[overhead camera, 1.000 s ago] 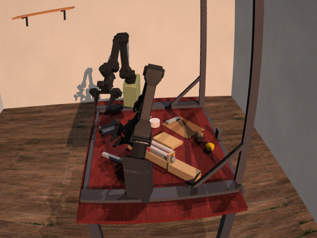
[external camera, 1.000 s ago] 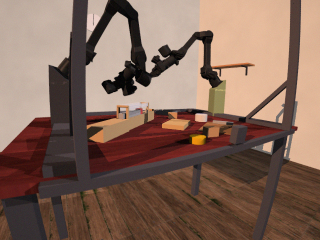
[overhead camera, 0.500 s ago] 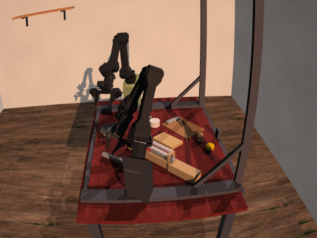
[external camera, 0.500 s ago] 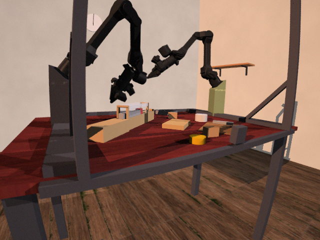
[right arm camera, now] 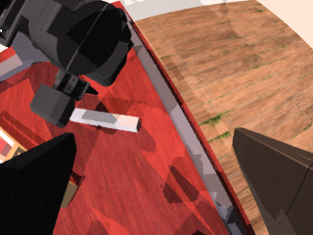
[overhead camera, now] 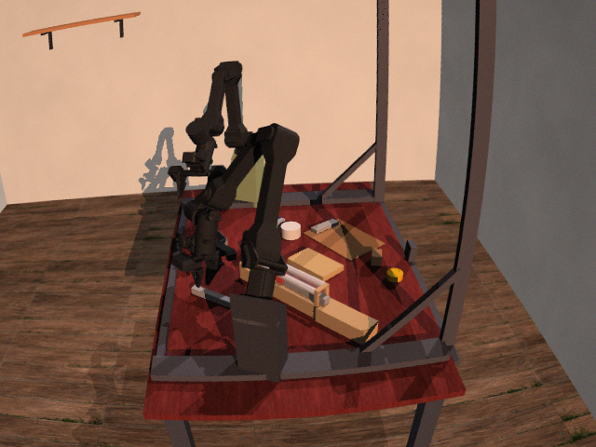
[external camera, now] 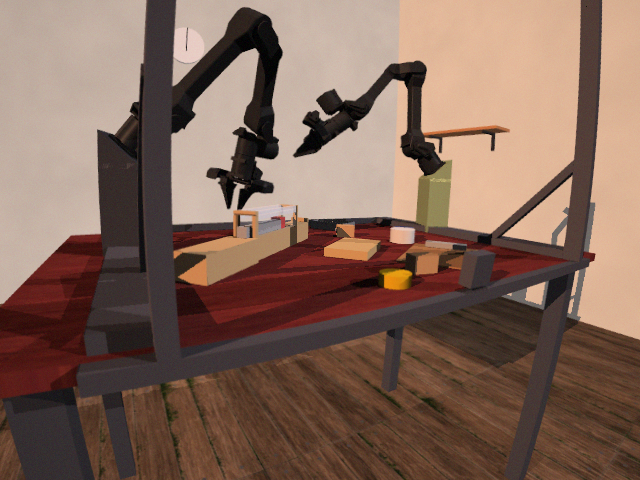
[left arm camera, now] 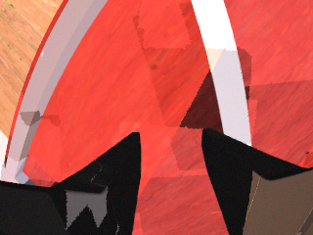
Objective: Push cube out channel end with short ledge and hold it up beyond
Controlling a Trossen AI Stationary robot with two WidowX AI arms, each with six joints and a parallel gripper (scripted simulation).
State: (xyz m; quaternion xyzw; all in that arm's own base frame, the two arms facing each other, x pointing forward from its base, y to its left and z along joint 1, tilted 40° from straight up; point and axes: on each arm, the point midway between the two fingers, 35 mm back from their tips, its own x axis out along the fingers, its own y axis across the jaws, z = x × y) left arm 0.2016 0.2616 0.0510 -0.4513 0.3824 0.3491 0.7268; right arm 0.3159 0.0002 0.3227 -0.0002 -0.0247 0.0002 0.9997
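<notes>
The channel is 240 mm behind my left hand and 40 mm below it. Round my left hand: yellow disc 550 mm behind, 90 mm below, 70 mm to the right; then grey tray 330 mm to the right, 90 mm below, 10 mm ahead; then flat tan block 330 mm behind, 160 mm to the right, 90 mm below.
</notes>
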